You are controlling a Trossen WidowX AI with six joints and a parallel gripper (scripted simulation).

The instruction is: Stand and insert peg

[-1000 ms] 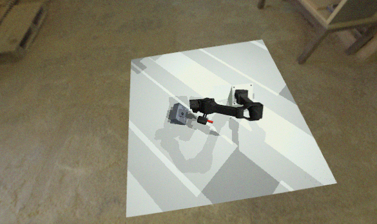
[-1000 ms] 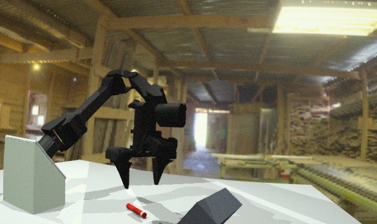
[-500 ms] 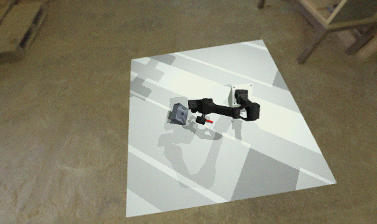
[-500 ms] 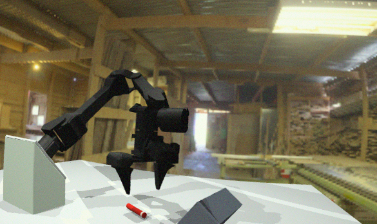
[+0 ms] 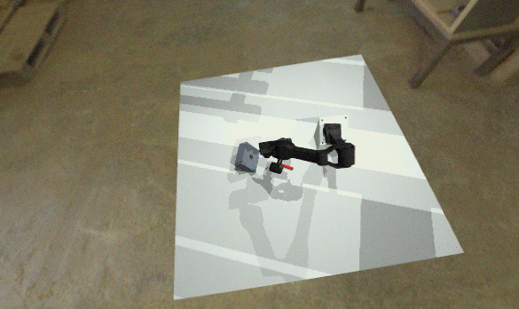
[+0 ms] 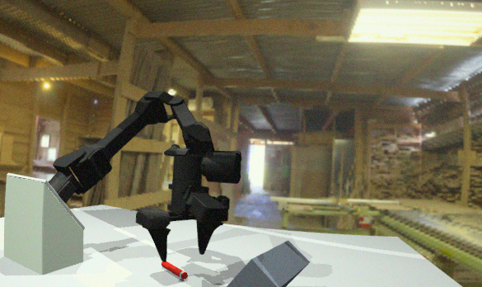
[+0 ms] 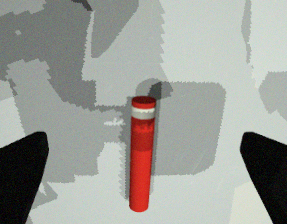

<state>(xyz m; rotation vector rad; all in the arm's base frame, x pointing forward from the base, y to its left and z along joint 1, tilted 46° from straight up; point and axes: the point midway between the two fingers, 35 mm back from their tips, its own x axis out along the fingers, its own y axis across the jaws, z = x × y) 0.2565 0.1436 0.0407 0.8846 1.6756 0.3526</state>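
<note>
The red peg lies 4 cm below my gripper tip, 2 cm behind it and 1 cm to the left of it. From my gripper tip the other things lie so: dark sloped panel: 18 cm ahead, 3 cm to the right.
</note>
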